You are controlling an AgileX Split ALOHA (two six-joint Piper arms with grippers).
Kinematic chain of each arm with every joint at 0, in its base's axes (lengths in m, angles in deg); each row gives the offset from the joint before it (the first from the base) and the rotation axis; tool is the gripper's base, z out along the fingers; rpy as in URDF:
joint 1: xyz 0 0 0.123 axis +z
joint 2: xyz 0 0 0 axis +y
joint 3: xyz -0.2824 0 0.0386 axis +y
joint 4: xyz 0.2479 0 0.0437 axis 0.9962 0 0.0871
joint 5: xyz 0 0 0 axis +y
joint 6: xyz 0.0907 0 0.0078 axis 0.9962 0 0.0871
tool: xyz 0 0 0 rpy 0 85 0
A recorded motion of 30 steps. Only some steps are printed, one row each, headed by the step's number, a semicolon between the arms.
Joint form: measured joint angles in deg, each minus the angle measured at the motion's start. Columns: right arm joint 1, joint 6, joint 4, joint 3, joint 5, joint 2; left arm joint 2, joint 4, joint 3, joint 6, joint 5, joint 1.
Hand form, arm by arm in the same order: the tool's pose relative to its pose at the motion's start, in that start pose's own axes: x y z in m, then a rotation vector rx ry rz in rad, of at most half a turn. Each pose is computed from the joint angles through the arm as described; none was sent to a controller.
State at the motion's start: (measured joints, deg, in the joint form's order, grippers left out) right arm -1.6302 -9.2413 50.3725 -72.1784 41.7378 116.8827; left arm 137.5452 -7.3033 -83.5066 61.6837 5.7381 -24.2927
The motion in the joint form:
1: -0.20 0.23 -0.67 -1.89 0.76 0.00; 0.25 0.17 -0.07 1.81 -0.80 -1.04
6: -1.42 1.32 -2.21 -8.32 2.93 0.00; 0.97 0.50 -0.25 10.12 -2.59 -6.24
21: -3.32 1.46 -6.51 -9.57 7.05 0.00; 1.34 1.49 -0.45 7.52 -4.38 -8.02
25: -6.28 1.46 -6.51 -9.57 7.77 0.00; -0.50 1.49 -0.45 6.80 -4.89 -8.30
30: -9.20 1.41 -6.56 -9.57 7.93 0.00; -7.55 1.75 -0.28 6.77 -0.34 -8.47
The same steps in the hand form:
1: -0.0060 0.0057 -0.0048 -0.0094 -0.0116 -0.0188; -0.0068 -0.0048 0.0014 -0.0038 -0.0130 0.0493
6: -0.0278 0.0225 -0.0249 -0.0447 -0.0664 -0.0608; -0.0396 -0.0315 0.0044 0.0023 -0.0662 0.2730
21: -0.0322 0.0129 -0.0347 -0.0026 -0.0263 -0.0947; -0.0515 -0.0397 0.0053 -0.0126 -0.0942 0.2688
25: -0.0417 -0.0025 -0.0456 0.0000 -0.0444 -0.0533; -0.0605 -0.0320 -0.0058 -0.0447 -0.1194 0.2585
30: -0.0509 -0.0180 -0.0566 0.0039 -0.0718 -0.0139; -0.0805 -0.0087 -0.0492 -0.0735 -0.1506 0.2641

